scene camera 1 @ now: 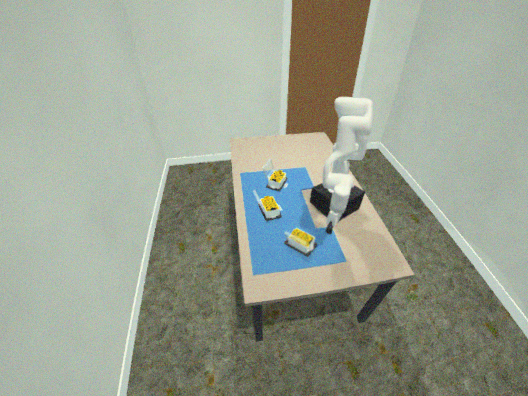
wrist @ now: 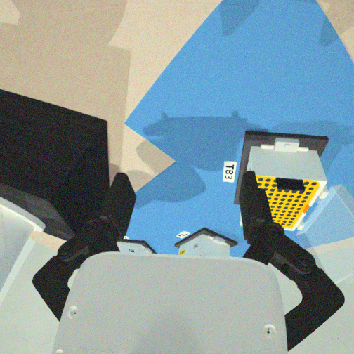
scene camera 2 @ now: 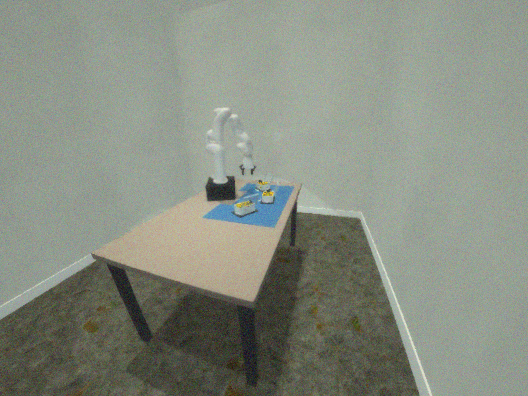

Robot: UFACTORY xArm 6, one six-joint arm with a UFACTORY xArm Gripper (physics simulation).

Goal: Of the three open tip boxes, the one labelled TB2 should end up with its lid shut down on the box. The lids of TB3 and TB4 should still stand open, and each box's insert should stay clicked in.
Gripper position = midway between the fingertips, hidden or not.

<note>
In view: the gripper (wrist: pixel 184 183) and a blue mat (scene camera 1: pixel 269 254).
The blue mat also shows in the wrist view (wrist: pixel 276 73) and in scene camera 2 (scene camera 2: pixel 268 214).
</note>
